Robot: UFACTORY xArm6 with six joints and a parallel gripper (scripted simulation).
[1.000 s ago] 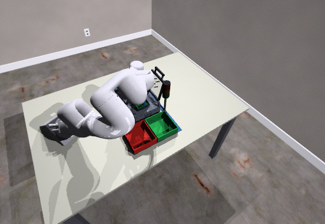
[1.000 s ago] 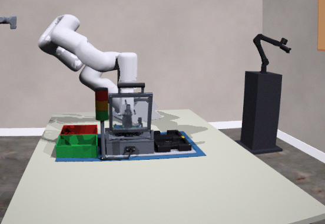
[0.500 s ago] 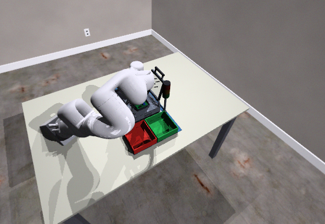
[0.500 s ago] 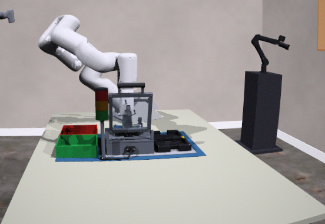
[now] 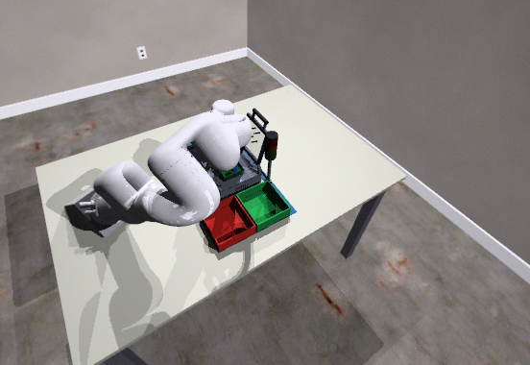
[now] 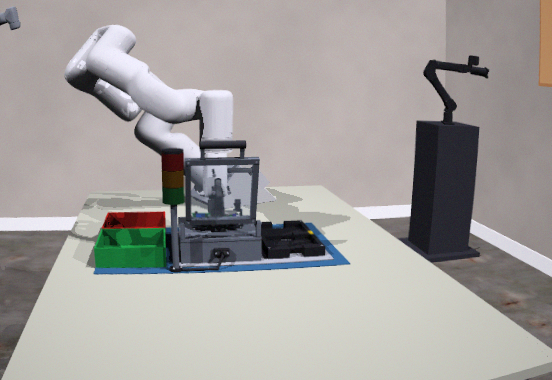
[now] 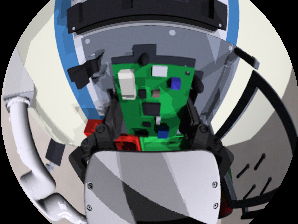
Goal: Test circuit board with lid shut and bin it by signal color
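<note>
My hand is right at the green circuit board. Also, from my hand: tester plate: 10 mm ahead, 10 mm to the left, 10 mm below; then green bin: 50 mm ahead, 200 mm to the right, 70 mm below; then clear lid: 130 mm ahead, 100 mm above.
</note>
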